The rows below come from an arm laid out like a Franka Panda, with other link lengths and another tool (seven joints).
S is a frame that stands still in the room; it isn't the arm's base.
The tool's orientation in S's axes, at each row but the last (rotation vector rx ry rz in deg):
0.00, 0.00, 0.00
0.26, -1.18, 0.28
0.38, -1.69, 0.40
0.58, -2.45, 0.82
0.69, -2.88, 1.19
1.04, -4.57, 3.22
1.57, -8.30, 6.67
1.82, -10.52, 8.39
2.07, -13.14, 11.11
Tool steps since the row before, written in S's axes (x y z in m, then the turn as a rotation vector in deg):
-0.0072, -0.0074, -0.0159, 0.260, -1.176, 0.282
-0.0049, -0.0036, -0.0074, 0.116, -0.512, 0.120
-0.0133, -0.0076, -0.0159, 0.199, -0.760, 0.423
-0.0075, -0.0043, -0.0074, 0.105, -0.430, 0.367
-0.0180, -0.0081, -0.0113, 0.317, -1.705, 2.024
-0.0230, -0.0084, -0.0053, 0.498, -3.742, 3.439
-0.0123, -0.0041, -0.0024, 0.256, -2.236, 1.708
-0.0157, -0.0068, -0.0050, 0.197, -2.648, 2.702
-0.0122, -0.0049, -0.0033, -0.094, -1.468, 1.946
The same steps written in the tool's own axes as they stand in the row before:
-0.0072, -0.0074, -0.0159, 0.260, -1.176, 0.282
-0.0051, -0.0036, -0.0073, 0.116, -0.512, 0.120
-0.0138, -0.0076, -0.0154, 0.206, -0.759, 0.422
-0.0079, -0.0043, -0.0070, 0.115, -0.428, 0.367
-0.0187, -0.0078, -0.0103, 0.384, -1.688, 2.027
-0.0238, -0.0072, -0.0033, 0.564, -3.709, 3.464
-0.0129, -0.0027, -0.0005, 0.246, -2.218, 1.733
-0.0172, -0.0045, -0.0018, 0.313, -2.599, 2.739
-0.0133, -0.0025, -0.0002, 0.082, -1.395, 1.999

